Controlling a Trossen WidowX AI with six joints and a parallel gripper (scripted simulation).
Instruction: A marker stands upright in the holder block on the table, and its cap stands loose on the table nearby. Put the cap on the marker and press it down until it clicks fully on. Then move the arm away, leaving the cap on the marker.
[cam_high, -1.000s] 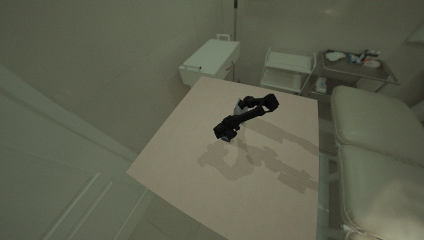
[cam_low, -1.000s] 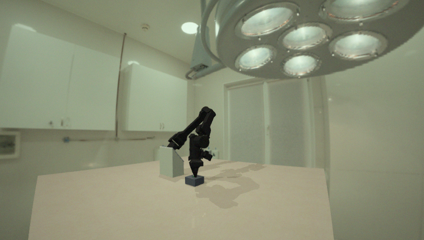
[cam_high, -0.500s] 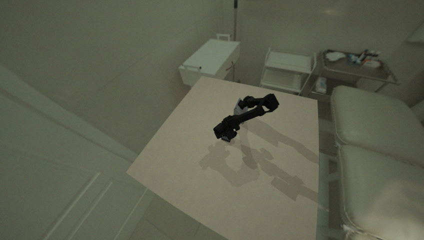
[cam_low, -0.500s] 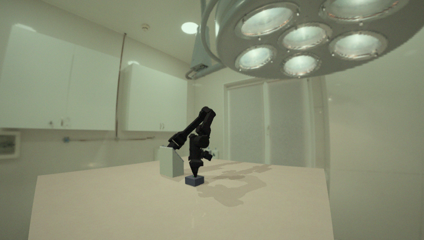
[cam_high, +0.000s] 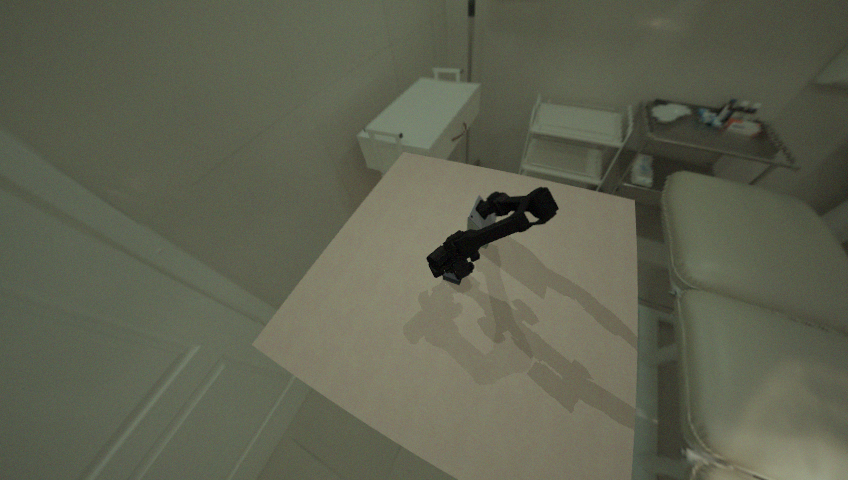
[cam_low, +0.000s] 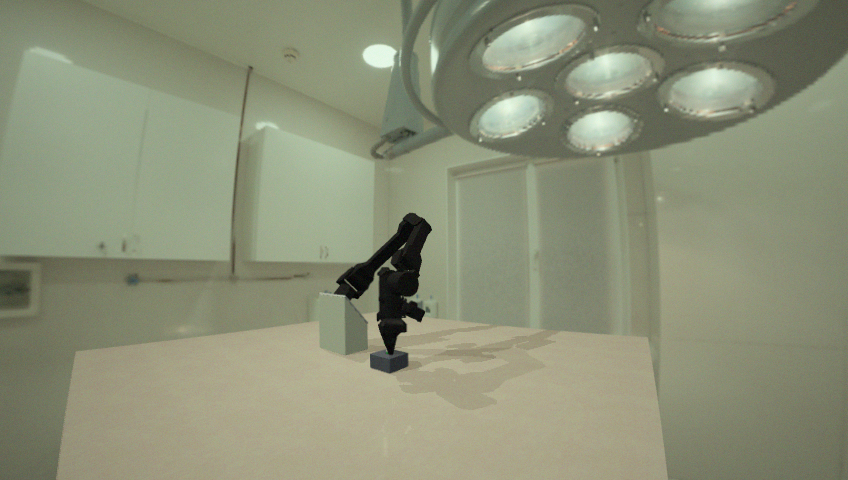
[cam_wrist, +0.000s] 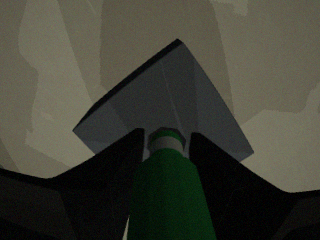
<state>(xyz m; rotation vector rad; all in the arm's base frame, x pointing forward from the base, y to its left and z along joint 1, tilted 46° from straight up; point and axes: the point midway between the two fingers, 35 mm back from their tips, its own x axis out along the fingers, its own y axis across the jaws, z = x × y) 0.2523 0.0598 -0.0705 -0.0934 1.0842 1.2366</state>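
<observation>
Right now my gripper tip is 50 mm below the green cap. Also, from my gripper tip: holder block (20 mm below).
</observation>
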